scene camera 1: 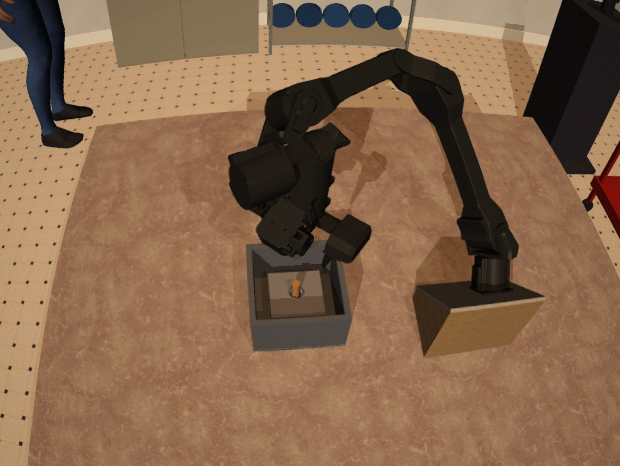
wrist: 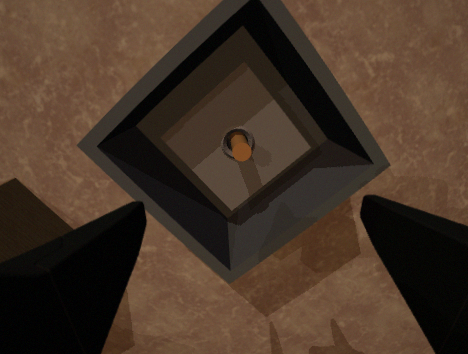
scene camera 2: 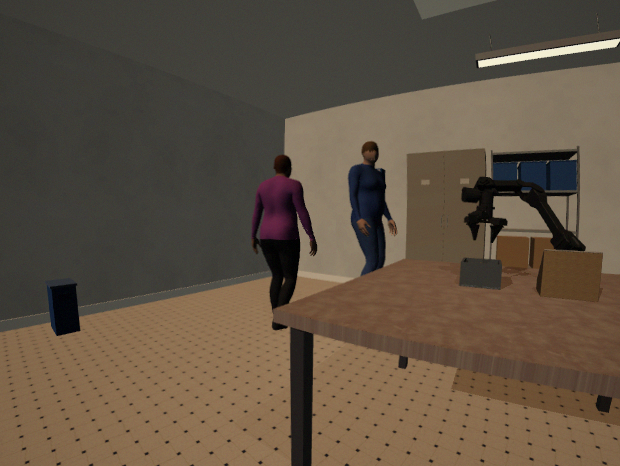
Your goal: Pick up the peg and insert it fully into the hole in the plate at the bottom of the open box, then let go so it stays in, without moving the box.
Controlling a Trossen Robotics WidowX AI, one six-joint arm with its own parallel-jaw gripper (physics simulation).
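Frame: origin at the arm's base, x back, y left, z down, level; metres.
Where they show: gripper, fingertip midpoint: (wrist: 254,209) (scene camera 2: 482,241); arm's base at its link origin: (scene camera 1: 491,289) (scene camera 2: 574,267).
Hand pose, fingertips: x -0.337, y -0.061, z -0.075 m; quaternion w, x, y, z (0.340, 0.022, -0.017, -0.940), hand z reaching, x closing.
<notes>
Each offset is from my fingertips to the centre of the thing. Level surfaces: height alone.
The orange peg @(dx -0.001, dy -0.002, dz +0.131 m) (scene camera 1: 295,288) (wrist: 241,151) stands about upright in the round hole of the light plate @(dx -0.001, dy +0.000, dz +0.145 m) (scene camera 1: 280,280) (wrist: 280,125). Its upper part sticks up above the plate, and a dark gap shows beside it in the hole. Its lower end is hidden. The plate lies at the bottom of the grey open box @(dx -0.001, dy +0.000, dz +0.130 m) (scene camera 1: 300,333) (scene camera 2: 480,274) (wrist: 150,86). My gripper (scene camera 1: 311,258) (scene camera 2: 484,241) (wrist: 254,209) is wide open and empty, above the box and apart from the peg. One finger is mostly hidden in the first scene view. The box walls hide the peg in the second scene view.
The arm's base stands on a wooden block (scene camera 1: 471,328) (scene camera 2: 569,275) to the right of the box, on the brown table @(dz +0.179 m) (scene camera 1: 175,400) (scene camera 2: 426,310). A person in blue (scene camera 1: 40,75) (scene camera 2: 369,195) stands beyond the table.
</notes>
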